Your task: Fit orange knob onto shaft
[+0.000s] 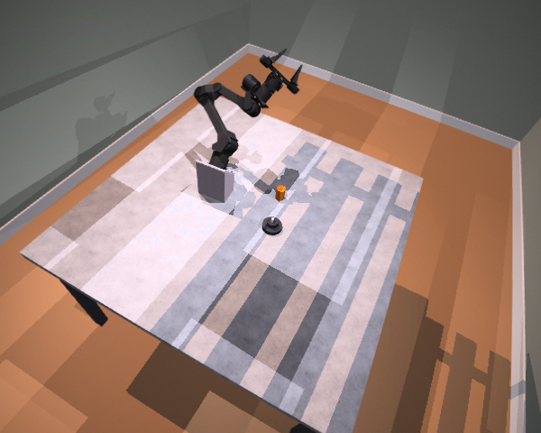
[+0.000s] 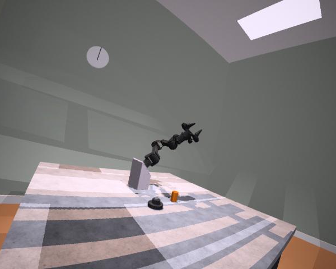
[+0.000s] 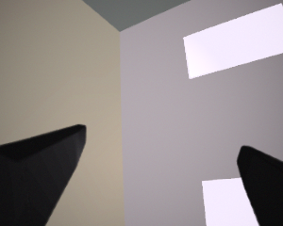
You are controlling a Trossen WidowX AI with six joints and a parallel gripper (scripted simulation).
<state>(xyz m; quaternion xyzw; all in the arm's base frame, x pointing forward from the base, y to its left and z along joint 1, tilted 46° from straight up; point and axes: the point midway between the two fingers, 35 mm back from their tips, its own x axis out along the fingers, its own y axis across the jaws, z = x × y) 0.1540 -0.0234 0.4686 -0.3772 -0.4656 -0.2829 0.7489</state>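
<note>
Now: gripper tip 120 mm short of the orange knob, 220 mm to the left of it and 480 mm above it. Round my gripper tip: round pedestal (160 mm ahead, 390 mm to the right, 500 mm below).
</note>
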